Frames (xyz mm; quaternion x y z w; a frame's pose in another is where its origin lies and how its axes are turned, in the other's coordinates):
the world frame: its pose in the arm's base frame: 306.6 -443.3 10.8 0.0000 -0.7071 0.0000 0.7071
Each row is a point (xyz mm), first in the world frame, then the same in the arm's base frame.
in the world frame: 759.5 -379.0 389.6
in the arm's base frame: -83.0 -822.3 770.3
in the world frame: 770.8 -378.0 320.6
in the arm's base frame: -14.0 -821.3 781.6
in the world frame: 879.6 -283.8 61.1
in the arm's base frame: 245.5 -727.1 890.4
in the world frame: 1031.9 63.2 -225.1
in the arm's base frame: 531.7 -380.1 1042.7
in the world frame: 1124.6 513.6 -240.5
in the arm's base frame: 547.1 70.3 1135.4
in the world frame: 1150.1 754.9 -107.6
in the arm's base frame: 414.2 311.6 1160.9
